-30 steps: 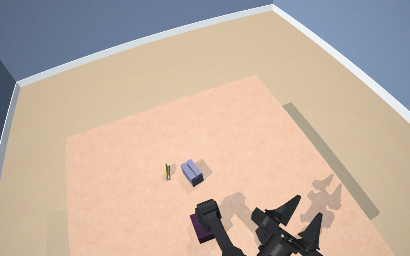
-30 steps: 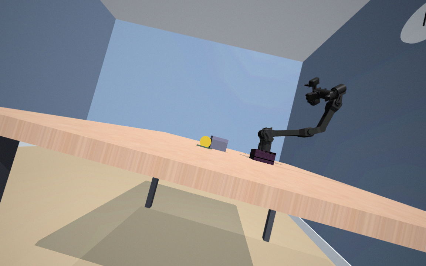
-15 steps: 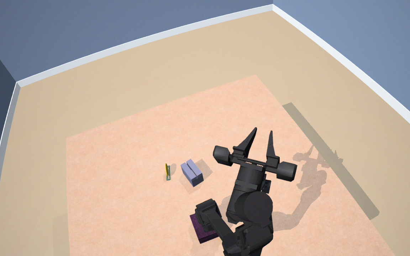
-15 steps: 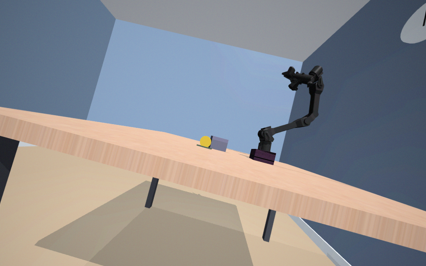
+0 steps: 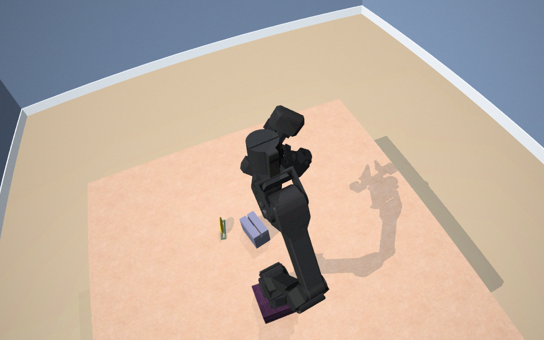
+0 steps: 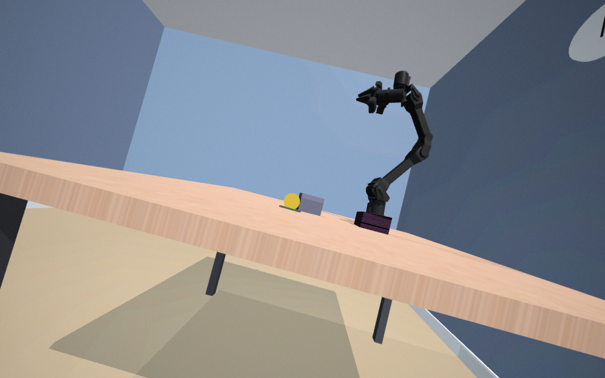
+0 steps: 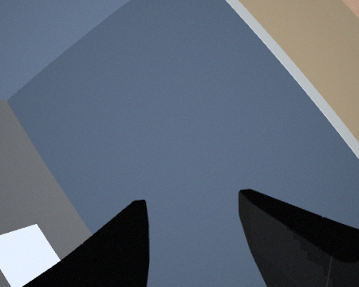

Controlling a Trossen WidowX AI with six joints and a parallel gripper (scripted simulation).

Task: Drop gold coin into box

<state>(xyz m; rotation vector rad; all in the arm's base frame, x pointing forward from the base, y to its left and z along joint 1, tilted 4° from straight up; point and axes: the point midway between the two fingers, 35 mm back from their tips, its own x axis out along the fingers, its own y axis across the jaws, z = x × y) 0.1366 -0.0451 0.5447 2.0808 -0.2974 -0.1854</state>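
Right now the coin is 560 mm below my gripper tip, 220 mm to the left of it and 140 mm ahead of it.
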